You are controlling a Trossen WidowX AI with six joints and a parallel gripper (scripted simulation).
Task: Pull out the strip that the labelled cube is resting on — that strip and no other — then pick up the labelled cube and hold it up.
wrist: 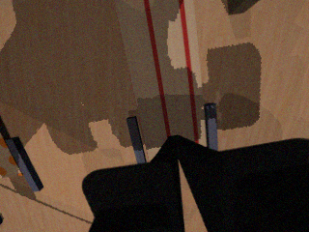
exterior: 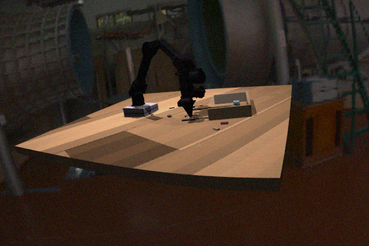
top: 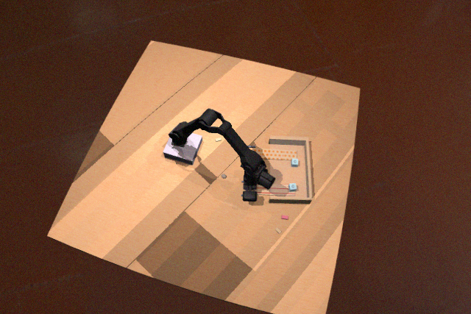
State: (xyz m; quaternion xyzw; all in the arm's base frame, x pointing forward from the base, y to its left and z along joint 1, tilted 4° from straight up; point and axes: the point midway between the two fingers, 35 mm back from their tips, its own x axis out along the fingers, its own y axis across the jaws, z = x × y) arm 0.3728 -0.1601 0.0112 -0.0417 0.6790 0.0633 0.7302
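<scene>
The red-lined strip lies 9 cm ahead of my gripper tip and 1 cm to the left of it. The rest, counted from my gripper tip: blue disc: 23 cm to the left, 11 cm behind; grey lump: 13 cm behind, 4 cm to the left; pink block: 18 cm ahead, 11 cm to the right.
</scene>
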